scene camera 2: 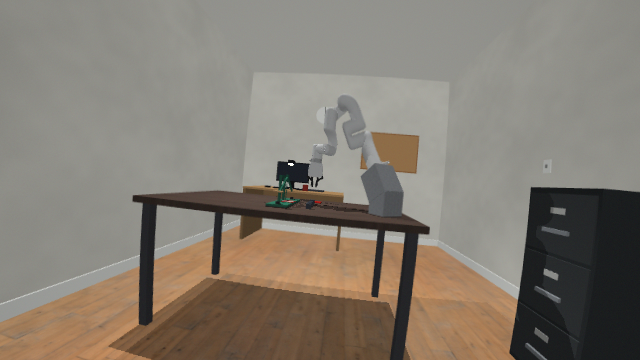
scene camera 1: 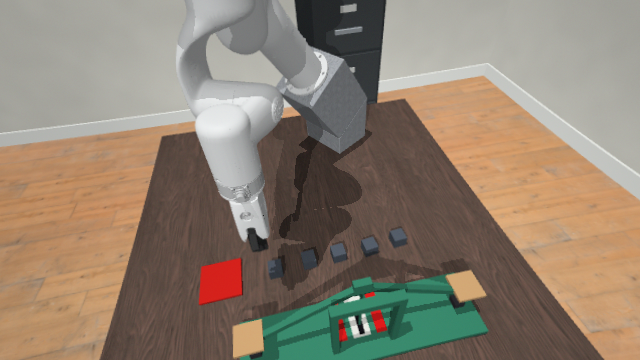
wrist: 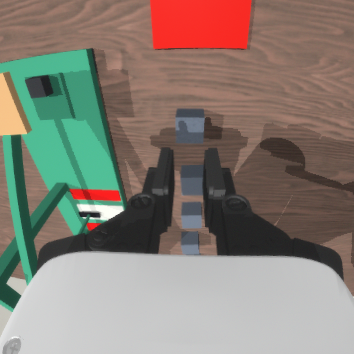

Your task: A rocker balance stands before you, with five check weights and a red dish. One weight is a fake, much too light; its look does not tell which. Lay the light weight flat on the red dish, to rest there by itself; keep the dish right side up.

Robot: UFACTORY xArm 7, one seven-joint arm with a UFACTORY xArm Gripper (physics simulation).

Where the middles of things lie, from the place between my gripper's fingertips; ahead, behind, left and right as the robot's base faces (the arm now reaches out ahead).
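Red dish (scene camera 1: pixel 223 280): 12 cm below my hand, 11 cm to the right of it. Going by their middles, the red dish is the nearest to my hand of the things named here. Green rocker balance (scene camera 1: pixel 437 310): 17 cm to the left of my hand, 15 cm ahead of it, 2 cm below it.
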